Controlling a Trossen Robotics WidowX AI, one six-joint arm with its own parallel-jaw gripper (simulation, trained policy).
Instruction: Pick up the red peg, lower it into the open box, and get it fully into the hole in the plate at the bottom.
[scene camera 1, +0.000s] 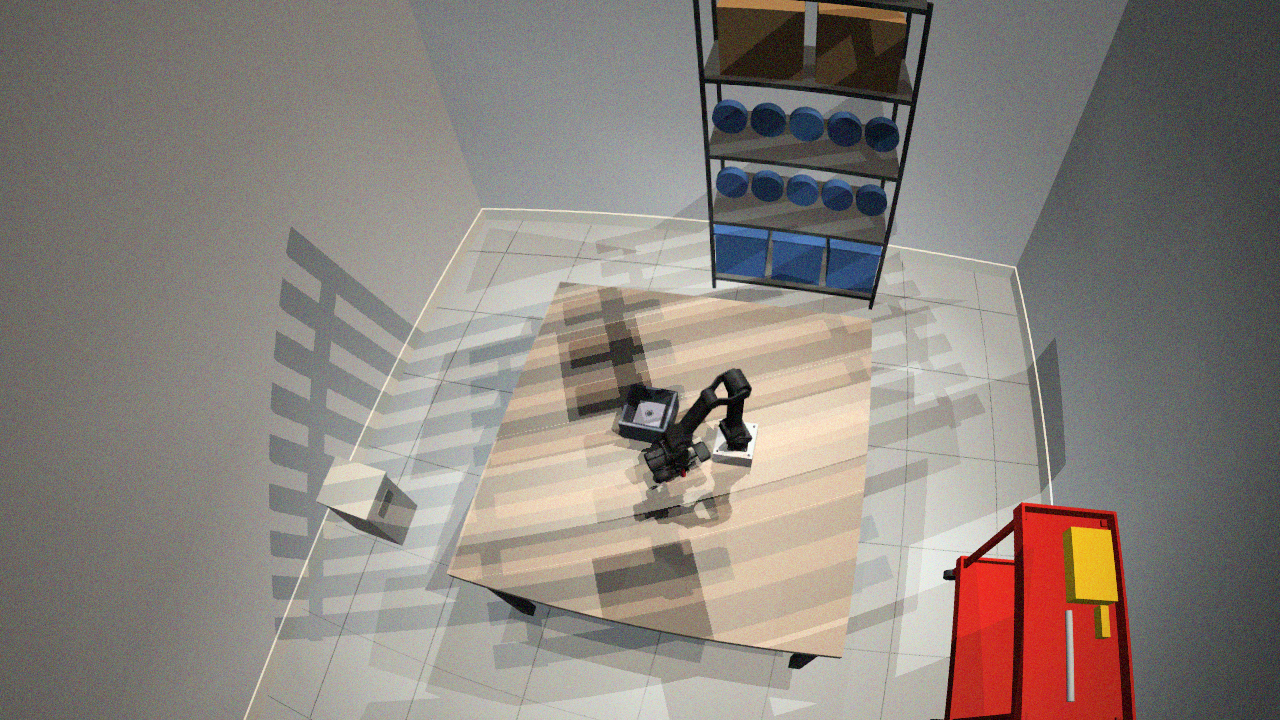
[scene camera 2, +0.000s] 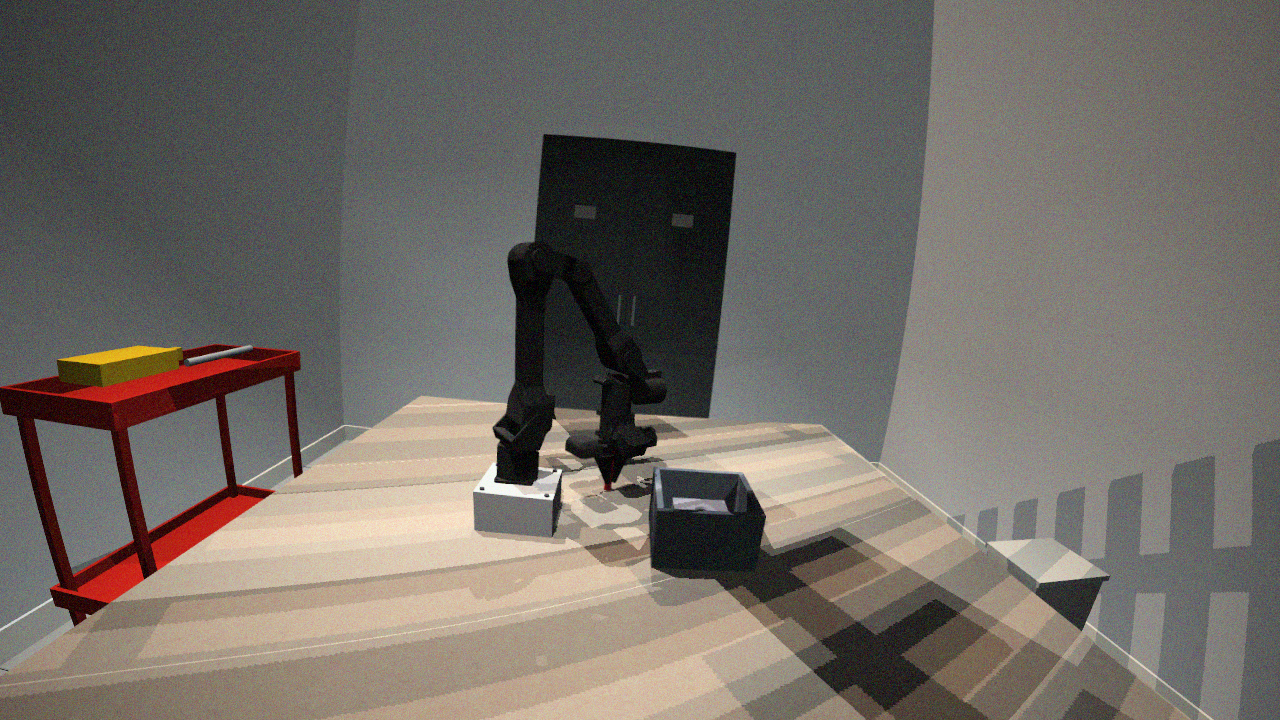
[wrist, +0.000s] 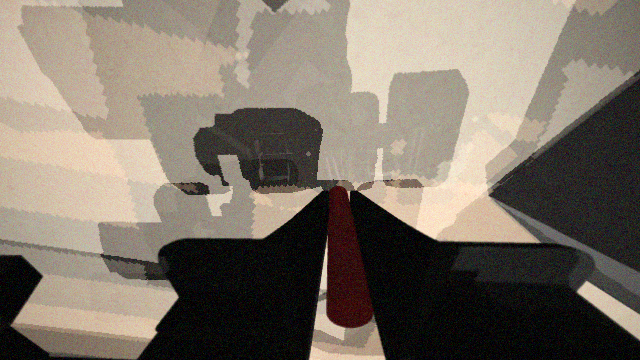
Scene:
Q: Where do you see my gripper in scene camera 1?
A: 682, 471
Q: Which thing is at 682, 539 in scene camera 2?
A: A dark box.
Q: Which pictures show my gripper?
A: Scene camera 1, scene camera 2 and the wrist view: all of them.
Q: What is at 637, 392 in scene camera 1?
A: A dark box.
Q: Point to my gripper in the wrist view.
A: At 339, 197

